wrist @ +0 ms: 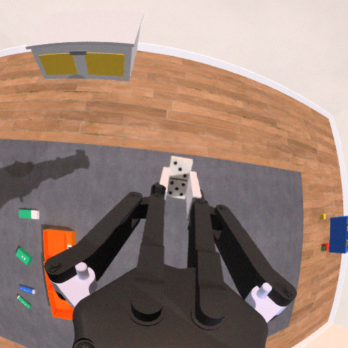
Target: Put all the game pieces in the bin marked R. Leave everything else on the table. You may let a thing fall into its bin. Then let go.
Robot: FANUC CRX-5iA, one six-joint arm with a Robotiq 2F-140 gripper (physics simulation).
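Observation:
My gripper (pixel 177 179) is shut on a white domino with black dots (pixel 180 167) and holds it up, well above the dark grey table surface (pixel 120 185). A green block with white dots (pixel 23 256) lies at the left, beside an orange bin (pixel 59 236). The bin is partly hidden behind the gripper's left linkage; something small and white and something dark show inside it. No letter R can be read on a bin in this view.
A green and white block (pixel 28 214), a small blue cylinder (pixel 27 289) and a small green cylinder (pixel 23 301) lie left of the orange bin. A blue bin (pixel 338 232) is at the far right edge, near small yellow (pixel 322 216) and red-green (pixel 325 247) pieces. A grey cabinet (pixel 81 65) stands behind.

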